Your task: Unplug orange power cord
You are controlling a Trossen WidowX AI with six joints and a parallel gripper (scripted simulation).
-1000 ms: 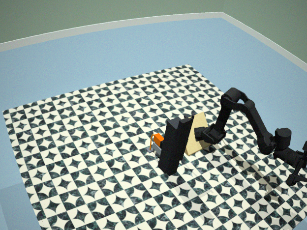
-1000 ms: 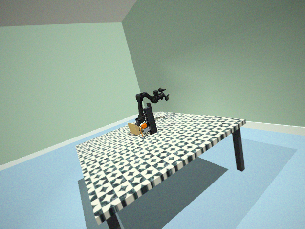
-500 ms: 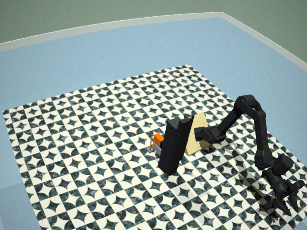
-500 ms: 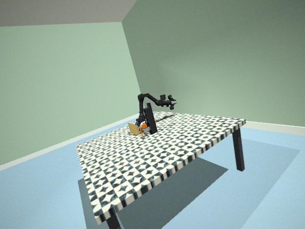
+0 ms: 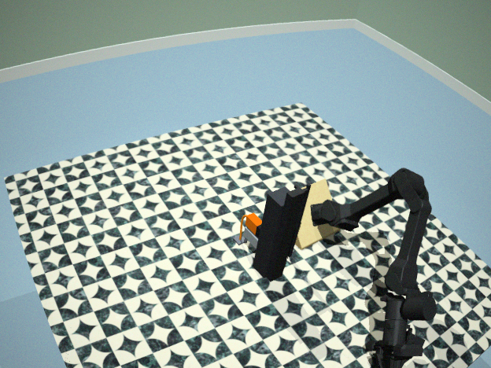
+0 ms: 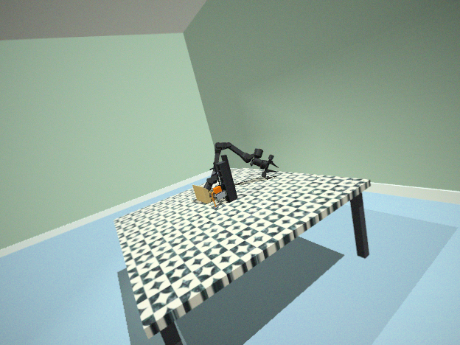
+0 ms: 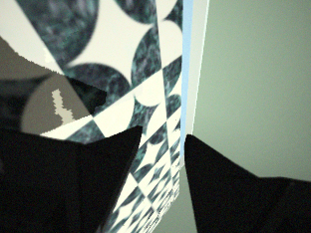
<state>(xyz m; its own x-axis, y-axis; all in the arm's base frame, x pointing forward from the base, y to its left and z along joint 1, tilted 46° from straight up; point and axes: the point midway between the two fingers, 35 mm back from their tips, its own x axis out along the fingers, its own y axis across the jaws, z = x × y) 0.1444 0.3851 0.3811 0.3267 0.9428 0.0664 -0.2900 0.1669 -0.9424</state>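
The orange plug is 540 mm to the right of my gripper tip, 70 mm ahead of it and 70 mm above it. Also, from my gripper tip: tall black box: 450 mm to the right, 100 mm above, 60 mm ahead.
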